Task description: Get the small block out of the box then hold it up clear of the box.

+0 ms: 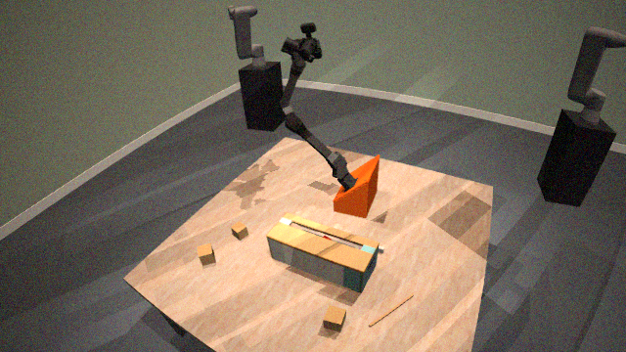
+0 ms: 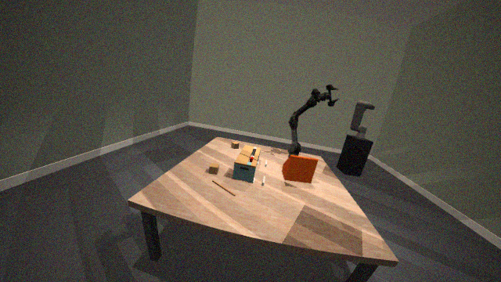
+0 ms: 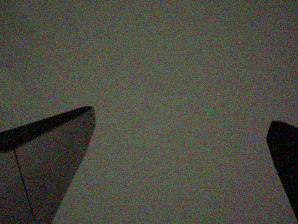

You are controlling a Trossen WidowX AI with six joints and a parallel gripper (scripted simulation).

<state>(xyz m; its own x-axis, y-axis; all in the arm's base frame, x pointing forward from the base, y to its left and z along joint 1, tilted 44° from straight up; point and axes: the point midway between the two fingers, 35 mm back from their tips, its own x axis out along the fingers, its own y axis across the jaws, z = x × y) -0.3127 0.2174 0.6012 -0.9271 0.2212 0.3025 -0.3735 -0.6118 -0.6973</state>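
The long box is 670 mm ahead of my gripper tip, 250 mm to the left of it and 650 mm below it. Also, from my gripper tip: thin stick (850 mm ahead, 550 mm to the left, 700 mm below); red block (680 mm ahead, 250 mm to the left, 620 mm below).
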